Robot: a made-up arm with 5 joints. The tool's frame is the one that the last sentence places.
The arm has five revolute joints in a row. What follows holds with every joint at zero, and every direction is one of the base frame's.
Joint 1 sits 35.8 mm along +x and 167.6 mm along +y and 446.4 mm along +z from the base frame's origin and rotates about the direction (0.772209, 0.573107, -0.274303).
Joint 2 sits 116.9 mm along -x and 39.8 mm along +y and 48.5 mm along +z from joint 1 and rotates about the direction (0.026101, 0.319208, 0.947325).
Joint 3 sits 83.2 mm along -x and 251.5 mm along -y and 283.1 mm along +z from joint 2 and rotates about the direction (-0.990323, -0.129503, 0.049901).
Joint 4 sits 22.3 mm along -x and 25.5 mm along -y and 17.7 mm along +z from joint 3 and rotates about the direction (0.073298, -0.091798, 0.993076).
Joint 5 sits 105.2 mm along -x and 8.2 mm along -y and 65.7 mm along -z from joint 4 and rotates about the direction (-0.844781, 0.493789, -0.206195).
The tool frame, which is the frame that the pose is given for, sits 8.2 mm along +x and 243.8 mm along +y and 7.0 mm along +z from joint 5; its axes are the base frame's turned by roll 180.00, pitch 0.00 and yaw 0.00 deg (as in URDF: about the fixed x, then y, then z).
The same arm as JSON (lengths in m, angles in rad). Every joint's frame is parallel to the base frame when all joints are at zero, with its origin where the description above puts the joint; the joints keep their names.
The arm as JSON. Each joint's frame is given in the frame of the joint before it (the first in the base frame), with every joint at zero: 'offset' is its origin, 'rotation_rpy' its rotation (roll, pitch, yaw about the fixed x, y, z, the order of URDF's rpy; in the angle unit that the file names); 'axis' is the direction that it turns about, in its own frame. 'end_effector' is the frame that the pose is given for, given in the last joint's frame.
{"length_unit": "m", "angle_unit": "rad", "chain": [{"id": "joint 1", "offset": [0.0358, 0.1676, 0.4464], "rotation_rpy": [0.0, 0.0, 0.0], "axis": [0.772209, 0.573107, -0.274303]}, {"id": "joint 2", "offset": [-0.1169, 0.0398, 0.0485], "rotation_rpy": [0.0, 0.0, 0.0], "axis": [0.026101, 0.319208, 0.947325]}, {"id": "joint 3", "offset": [-0.0832, -0.2515, 0.2831], "rotation_rpy": [0.0, 0.0, 0.0], "axis": [-0.990323, -0.129503, 0.049901]}, {"id": "joint 4", "offset": [-0.0223, -0.0255, 0.0177], "rotation_rpy": [0.0, 0.0, 0.0], "axis": [0.073298, -0.091798, 0.993076]}, {"id": "joint 5", "offset": [-0.1052, -0.0082, -0.0657], "rotation_rpy": [0.0, 0.0, 0.0], "axis": [-0.844781, 0.493789, -0.206195]}], "end_effector": {"offset": [0.0082, 0.2438, 0.007], "rotation_rpy": [3.1416, 0.0, 0.0]}}
